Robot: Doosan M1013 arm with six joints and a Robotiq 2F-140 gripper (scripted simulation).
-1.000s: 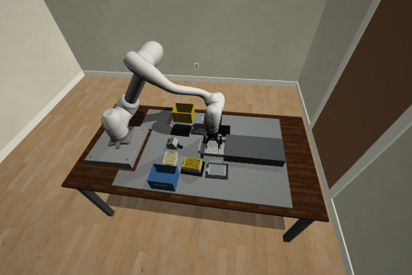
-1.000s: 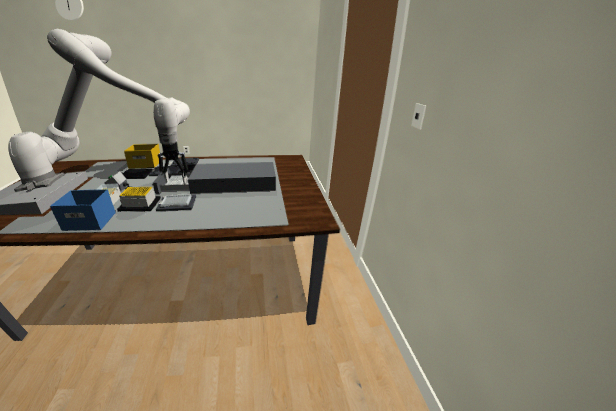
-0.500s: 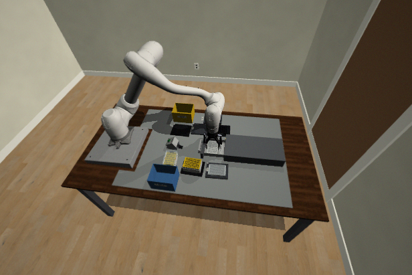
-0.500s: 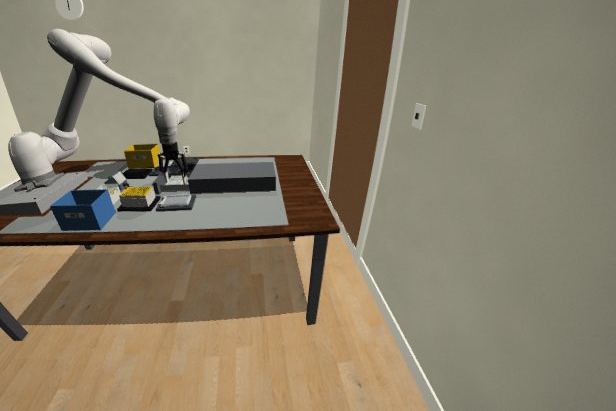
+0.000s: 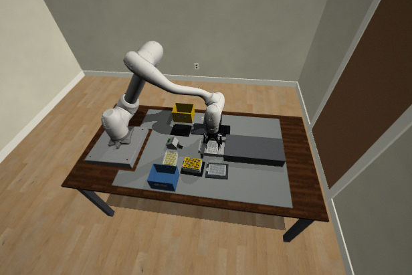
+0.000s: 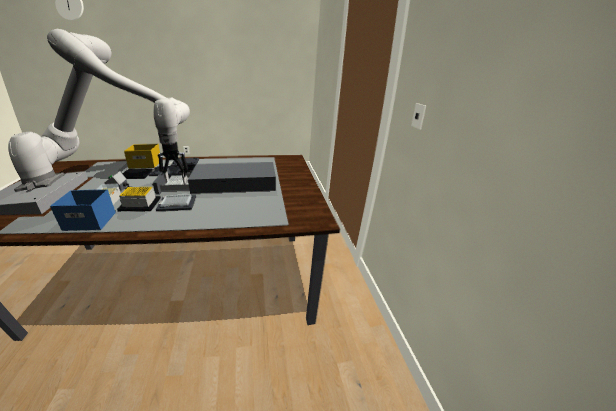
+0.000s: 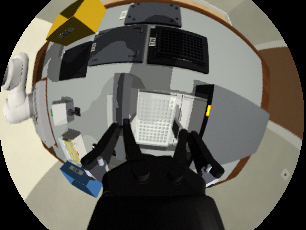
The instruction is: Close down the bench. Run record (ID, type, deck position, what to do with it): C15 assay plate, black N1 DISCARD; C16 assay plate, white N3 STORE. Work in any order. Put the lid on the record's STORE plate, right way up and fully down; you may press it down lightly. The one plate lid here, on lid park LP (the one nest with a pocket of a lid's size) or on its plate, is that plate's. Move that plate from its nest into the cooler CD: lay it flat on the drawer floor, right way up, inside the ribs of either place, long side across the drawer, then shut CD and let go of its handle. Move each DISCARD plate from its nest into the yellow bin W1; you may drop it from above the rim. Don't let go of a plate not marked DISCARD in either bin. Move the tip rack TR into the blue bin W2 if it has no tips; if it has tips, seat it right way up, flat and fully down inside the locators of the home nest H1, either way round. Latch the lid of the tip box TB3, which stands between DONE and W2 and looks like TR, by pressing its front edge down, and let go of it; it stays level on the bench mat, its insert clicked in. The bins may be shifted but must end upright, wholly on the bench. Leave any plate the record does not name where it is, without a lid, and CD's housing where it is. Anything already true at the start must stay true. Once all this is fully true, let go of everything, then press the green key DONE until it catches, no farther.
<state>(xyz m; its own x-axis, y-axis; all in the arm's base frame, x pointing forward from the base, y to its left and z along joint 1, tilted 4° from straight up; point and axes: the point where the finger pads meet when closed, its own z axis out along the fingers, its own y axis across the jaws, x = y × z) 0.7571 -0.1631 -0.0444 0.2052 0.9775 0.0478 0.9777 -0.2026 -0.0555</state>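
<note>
Now: hand 1 cm above the plate lid. The rest, counted from my hand: white plate (2 cm below); then cooler drawer (3 cm ahead, 1 cm to the right, 2 cm below); then black plate (9 cm ahead, 18 cm to the left, 2 cm below).
</note>
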